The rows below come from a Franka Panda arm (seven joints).
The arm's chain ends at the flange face. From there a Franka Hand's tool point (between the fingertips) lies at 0.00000 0.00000 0.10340 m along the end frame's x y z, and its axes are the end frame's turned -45 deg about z.
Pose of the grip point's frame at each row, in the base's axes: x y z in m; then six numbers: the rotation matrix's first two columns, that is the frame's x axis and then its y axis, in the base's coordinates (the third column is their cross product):
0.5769, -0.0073, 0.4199, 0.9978, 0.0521, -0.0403, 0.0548, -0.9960, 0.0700
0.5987, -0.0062, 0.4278, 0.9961, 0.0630, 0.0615, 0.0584, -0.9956, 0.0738
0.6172, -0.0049, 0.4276, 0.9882, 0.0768, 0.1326, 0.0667, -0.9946, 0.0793
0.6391, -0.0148, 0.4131, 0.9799, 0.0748, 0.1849, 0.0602, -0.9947, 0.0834
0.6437, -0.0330, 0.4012, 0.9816, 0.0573, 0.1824, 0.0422, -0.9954, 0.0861
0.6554, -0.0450, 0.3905, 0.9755, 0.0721, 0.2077, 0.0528, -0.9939, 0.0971
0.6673, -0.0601, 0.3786, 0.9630, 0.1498, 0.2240, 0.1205, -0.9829, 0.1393
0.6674, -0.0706, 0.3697, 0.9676, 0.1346, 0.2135, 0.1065, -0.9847, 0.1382
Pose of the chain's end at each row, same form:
0.5807, 0.0002, 0.5230, 0.7443, -0.6674, 0.0210, -0.6668, -0.7411, 0.0780
0.5919, 0.0010, 0.5307, 0.7456, -0.6594, 0.0957, -0.6631, -0.7485, 0.0087
0.6029, 0.0023, 0.5298, 0.7459, -0.6490, 0.1498, -0.6516, -0.7576, -0.0377
0.6194, -0.0075, 0.5144, 0.7355, -0.6505, 0.1897, -0.6503, -0.7563, -0.0718
0.6244, -0.0251, 0.5025, 0.7239, -0.6633, 0.1899, -0.6643, -0.7444, -0.0681
0.6333, -0.0363, 0.4911, 0.7271, -0.6518, 0.2155, -0.6524, -0.7538, -0.0782
0.6424, -0.0490, 0.4783, 0.7662, -0.5891, 0.2569, -0.5957, -0.8009, -0.0599
0.6437, -0.0591, 0.4697, 0.7595, -0.6011, 0.2487, -0.6089, -0.7915, -0.0532

